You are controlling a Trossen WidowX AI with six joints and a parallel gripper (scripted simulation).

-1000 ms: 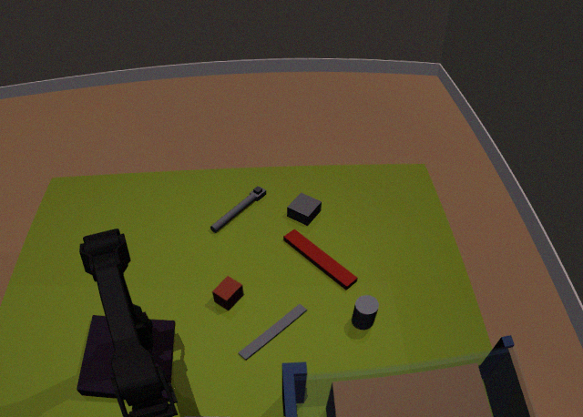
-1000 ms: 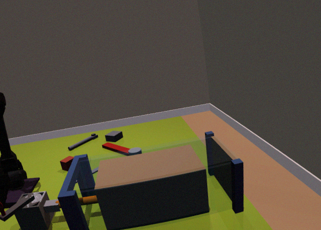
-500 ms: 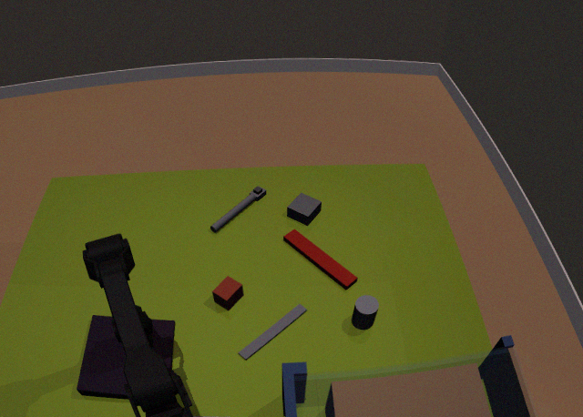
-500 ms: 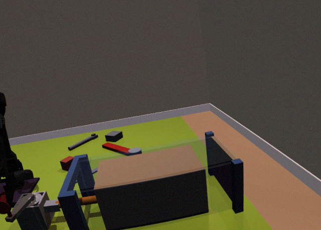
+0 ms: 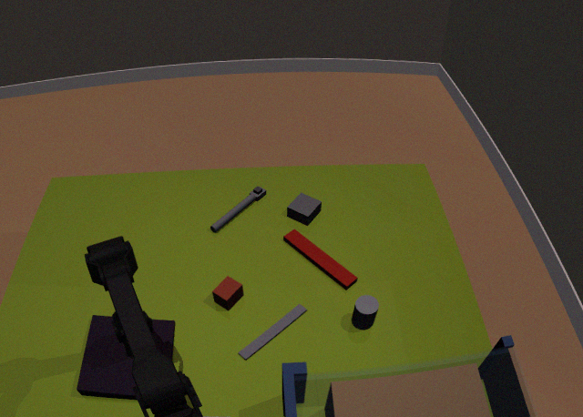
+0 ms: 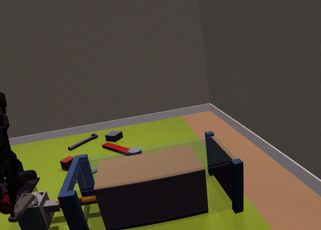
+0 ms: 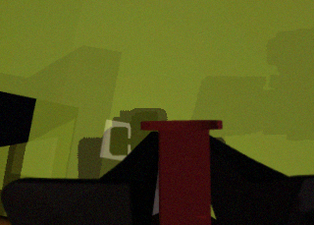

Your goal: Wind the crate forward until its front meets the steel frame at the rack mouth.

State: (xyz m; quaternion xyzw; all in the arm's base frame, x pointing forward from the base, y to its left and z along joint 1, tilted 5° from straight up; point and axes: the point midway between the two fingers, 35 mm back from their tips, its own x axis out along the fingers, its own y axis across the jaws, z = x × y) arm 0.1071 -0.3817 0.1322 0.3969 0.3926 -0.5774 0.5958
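Now: the winch handle 5 cm to the left of my gripper tip, 3 cm below it and 1 cm ahead of it. From my gripper tip the other things lie so: red crank grip (2 cm to the left); blue steel frame (19 cm ahead, 9 cm to the left, 2 cm below); grey winch (11 cm to the left, 10 cm below, 1 cm ahead).
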